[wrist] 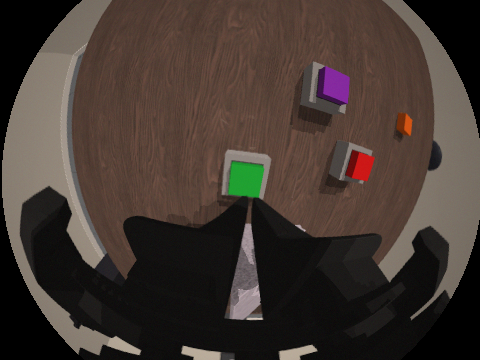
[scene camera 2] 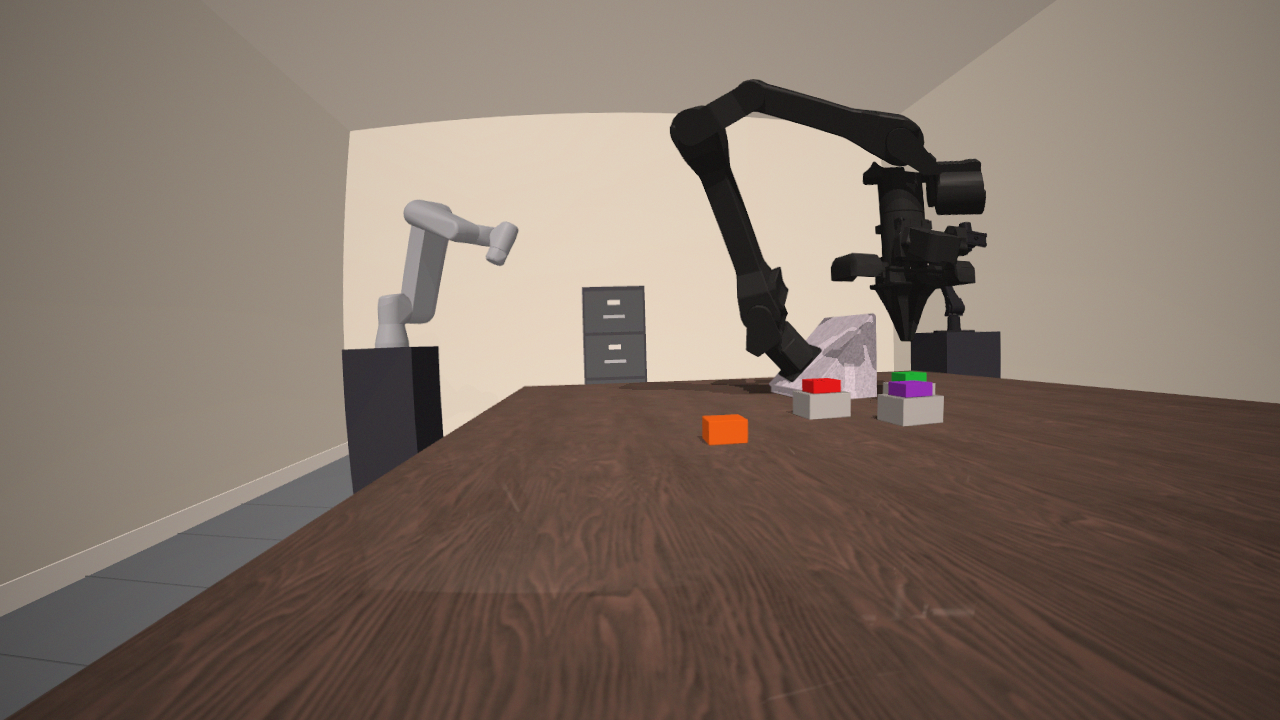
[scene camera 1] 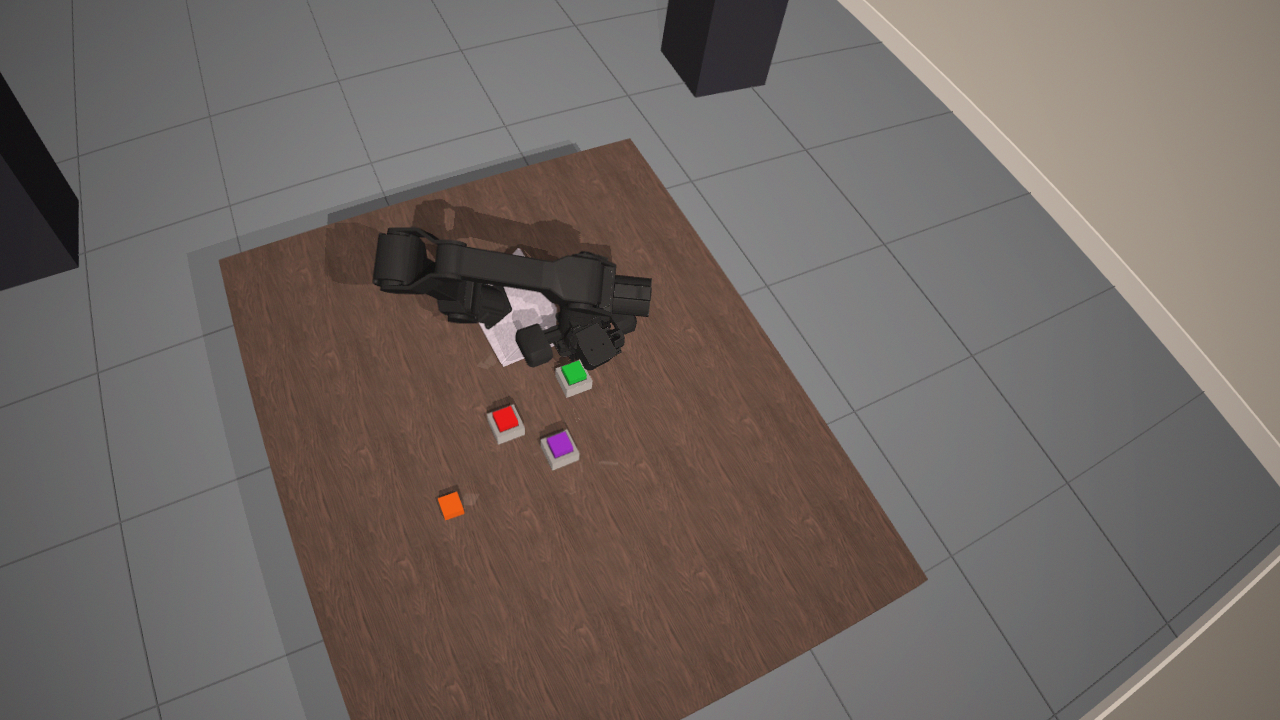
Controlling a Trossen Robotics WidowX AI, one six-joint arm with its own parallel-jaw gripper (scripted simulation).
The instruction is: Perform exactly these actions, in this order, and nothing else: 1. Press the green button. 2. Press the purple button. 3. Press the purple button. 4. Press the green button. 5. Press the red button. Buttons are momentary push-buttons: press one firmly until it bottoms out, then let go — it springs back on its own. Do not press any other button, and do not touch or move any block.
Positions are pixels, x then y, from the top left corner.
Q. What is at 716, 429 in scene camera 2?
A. An orange block.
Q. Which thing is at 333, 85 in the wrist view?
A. A purple button.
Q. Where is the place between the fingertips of my gripper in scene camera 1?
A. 573, 358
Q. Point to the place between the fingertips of my gripper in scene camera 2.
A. At 906, 341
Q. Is my gripper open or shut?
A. Shut.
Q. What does my gripper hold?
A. Nothing.
